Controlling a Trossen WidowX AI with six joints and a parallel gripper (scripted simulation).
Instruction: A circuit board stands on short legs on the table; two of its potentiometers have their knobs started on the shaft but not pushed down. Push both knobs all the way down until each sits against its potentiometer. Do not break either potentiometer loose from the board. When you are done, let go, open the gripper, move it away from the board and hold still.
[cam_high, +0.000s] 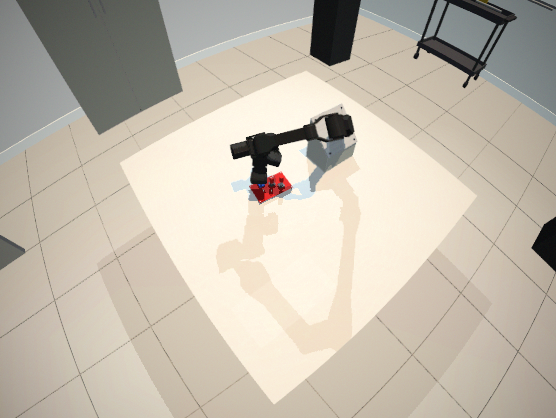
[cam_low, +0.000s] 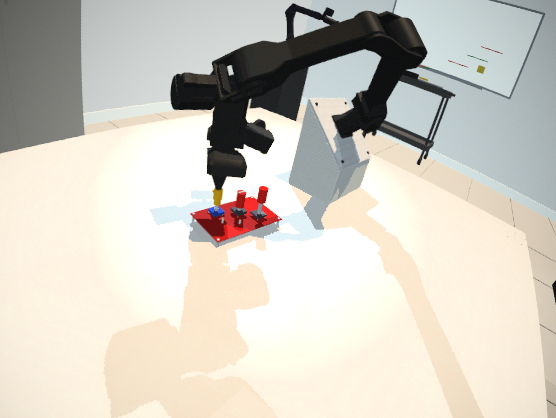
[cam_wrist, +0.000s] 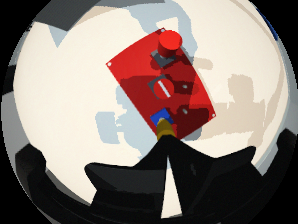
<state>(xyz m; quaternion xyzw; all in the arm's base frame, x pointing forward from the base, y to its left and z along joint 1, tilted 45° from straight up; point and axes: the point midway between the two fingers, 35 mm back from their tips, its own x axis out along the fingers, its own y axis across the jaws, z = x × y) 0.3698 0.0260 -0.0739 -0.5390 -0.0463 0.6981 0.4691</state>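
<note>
The yellow knob is 2 cm below my gripper tip. Round my gripper tip: red knob 4 cm behind, 3 cm to the left, 2 cm below.
</note>
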